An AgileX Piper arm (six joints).
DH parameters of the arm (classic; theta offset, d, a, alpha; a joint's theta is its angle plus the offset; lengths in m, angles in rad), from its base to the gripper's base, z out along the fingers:
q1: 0 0.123 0 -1.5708
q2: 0.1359 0 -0.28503 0
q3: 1.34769 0 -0.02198 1.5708
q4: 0 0.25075 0 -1.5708
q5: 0 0 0 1.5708
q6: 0 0.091 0 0
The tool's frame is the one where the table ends.
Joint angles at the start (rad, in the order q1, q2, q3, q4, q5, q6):
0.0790 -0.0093 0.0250 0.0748 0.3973 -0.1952
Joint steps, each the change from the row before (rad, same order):
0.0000 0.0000 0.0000 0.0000 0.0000 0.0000
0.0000 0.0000 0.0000 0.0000 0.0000 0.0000
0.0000 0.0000 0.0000 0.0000 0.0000 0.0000
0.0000 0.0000 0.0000 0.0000 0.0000 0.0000
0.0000 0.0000 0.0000 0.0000 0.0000 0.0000
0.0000 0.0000 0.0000 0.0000 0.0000 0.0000
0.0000 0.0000 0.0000 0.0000 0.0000 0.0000
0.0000 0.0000 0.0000 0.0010 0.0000 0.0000
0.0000 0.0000 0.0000 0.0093 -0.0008 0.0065
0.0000 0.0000 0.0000 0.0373 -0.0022 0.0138
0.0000 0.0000 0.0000 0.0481 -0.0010 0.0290
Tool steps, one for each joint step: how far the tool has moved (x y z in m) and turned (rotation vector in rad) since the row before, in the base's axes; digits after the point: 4 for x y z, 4 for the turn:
0.0000 0.0000 0.0000 0.0000 0.0000 0.0000
0.0000 0.0000 0.0000 0.0000 0.0000 0.0000
0.0000 0.0000 0.0000 0.0000 0.0000 0.0000
0.0000 0.0000 0.0000 0.0000 0.0000 0.0000
0.0000 0.0000 0.0000 0.0000 0.0000 0.0000
0.0000 0.0000 0.0000 0.0000 0.0000 0.0000
0.0000 0.0000 0.0000 0.0000 0.0000 0.0000
0.0000 0.0000 0.0000 0.0010 0.0001 0.0001
0.0000 0.0003 0.0001 0.0154 0.0006 -0.0015
0.0000 0.0013 0.0003 0.0503 0.0023 -0.0019
-0.0001 0.0016 0.0003 0.0752 0.0066 -0.0058

